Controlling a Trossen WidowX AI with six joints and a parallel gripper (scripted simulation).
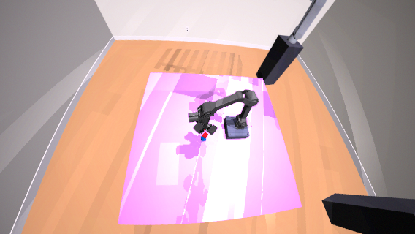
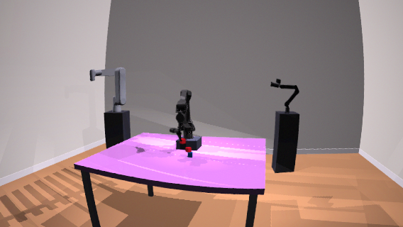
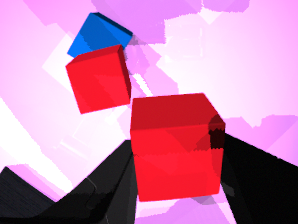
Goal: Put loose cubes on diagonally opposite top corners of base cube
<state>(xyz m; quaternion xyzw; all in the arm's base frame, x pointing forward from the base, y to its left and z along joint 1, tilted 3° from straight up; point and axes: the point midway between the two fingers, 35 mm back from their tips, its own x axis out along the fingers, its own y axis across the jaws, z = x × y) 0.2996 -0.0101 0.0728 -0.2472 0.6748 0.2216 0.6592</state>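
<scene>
The blue base cube lies 50 mm to the left of my gripper tip and 100 mm below it.
</scene>
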